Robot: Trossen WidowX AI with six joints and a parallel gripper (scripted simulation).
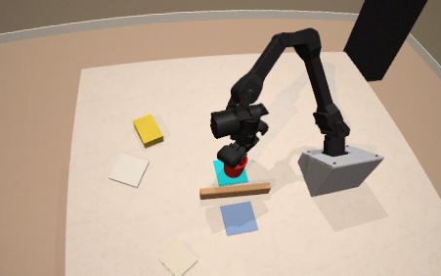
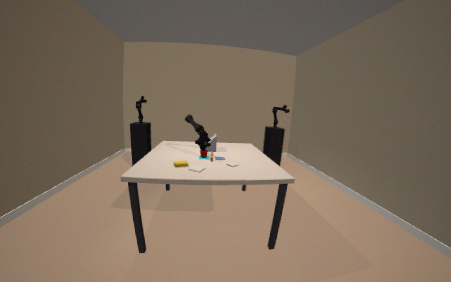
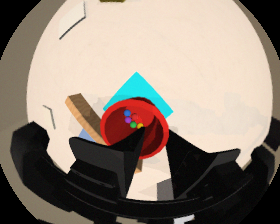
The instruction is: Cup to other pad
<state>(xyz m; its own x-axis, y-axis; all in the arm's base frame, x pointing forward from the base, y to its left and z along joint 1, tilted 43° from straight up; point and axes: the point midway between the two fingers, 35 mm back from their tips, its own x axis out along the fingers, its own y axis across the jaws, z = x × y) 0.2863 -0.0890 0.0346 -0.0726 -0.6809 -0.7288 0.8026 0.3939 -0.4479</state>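
Now: the cup 2 cm below my gripper tip, 2 cm ahead of it and 1 cm to the left of it. Round my gripper tip: cyan tile 6 cm below, 3 cm ahead, 1 cm to the left; yellow block 27 cm ahead, 20 cm to the right, 4 cm below.
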